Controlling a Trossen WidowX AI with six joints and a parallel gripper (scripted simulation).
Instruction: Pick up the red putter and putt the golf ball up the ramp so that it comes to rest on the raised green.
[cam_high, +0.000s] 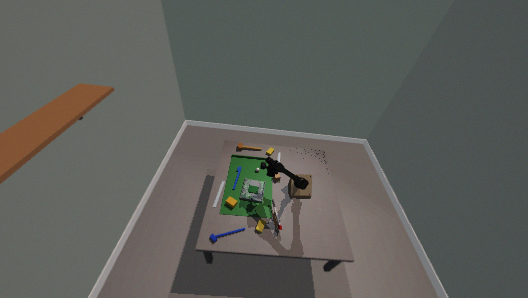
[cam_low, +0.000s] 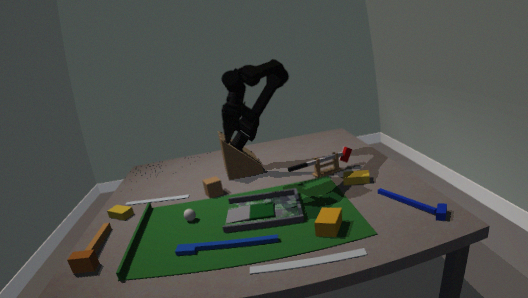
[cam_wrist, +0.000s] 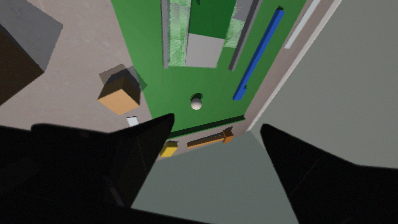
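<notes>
Right now the tan block is 160 mm behind my gripper tip, 90 mm to the right of it and 210 mm below it. From my gripper tip the other things lie so: red putter (120 mm behind, 360 mm to the left, 180 mm below); green mat (140 mm ahead, 10 mm to the right, 240 mm below); white golf ball (50 mm ahead, 180 mm to the right, 220 mm below).
</notes>
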